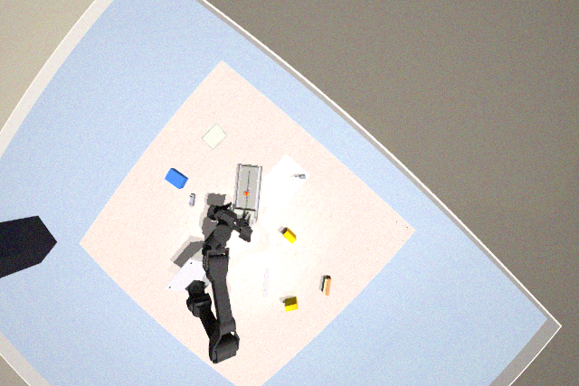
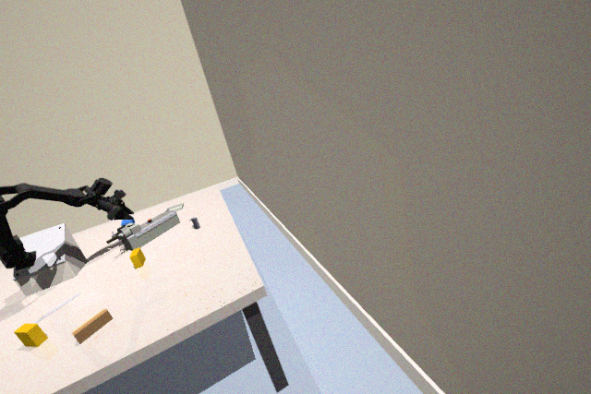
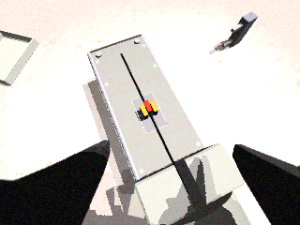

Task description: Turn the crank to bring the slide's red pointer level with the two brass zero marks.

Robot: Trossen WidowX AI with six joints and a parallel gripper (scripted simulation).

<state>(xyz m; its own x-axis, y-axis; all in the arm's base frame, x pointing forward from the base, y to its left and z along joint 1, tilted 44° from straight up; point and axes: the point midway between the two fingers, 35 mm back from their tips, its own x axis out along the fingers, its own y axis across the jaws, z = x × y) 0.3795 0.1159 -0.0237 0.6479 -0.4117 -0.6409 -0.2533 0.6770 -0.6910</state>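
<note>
Now: the dark brown crank handle 11 cm to the right of my gripper tip, 7 cm behind it and 4 cm below it. From my gripper tip the other things lie so: crank: 9 cm to the right, 7 cm behind, 5 cm below; then white tray: 35 cm to the left, 14 cm below, 10 cm ahead; then red pointer: 6 cm below, 5 cm ahead, 3 cm to the left.
</note>
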